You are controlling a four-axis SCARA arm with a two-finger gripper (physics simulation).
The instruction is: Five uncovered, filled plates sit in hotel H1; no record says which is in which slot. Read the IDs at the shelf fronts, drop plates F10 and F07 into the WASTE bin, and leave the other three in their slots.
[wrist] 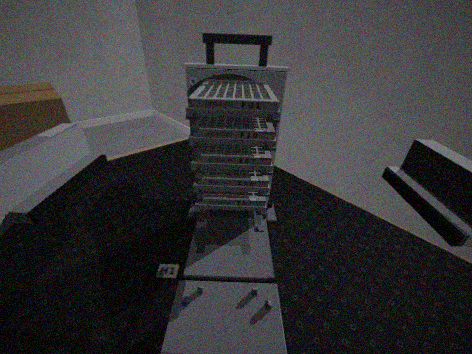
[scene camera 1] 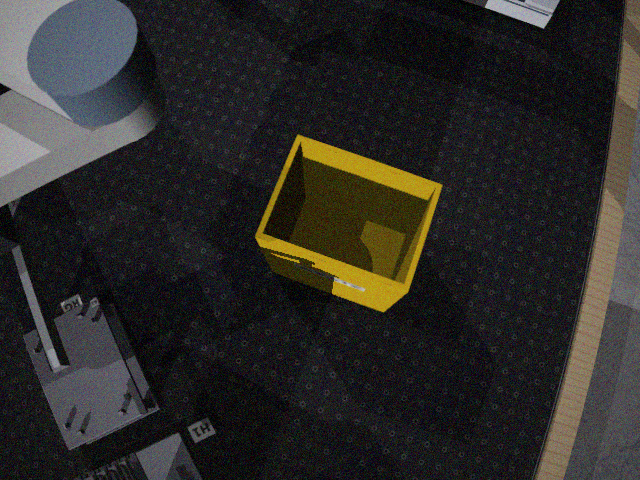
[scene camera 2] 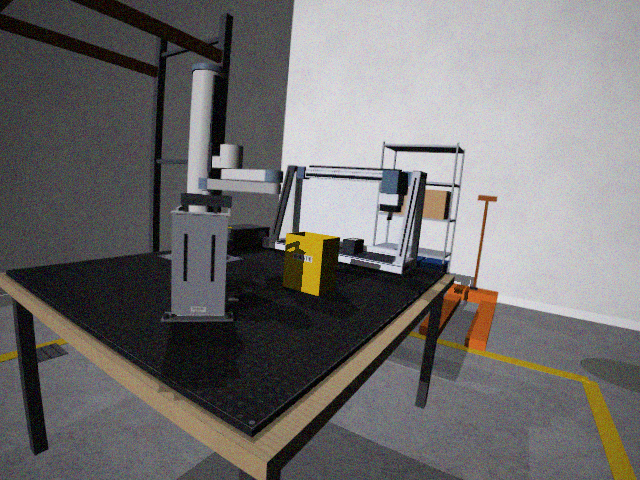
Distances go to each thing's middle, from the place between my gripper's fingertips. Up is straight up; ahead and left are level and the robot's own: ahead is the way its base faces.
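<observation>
Hotel H1 (scene camera 2: 198, 291): my gripper 120 mm above it, 160 mm to the left of it, 180 mm short of it.
</observation>
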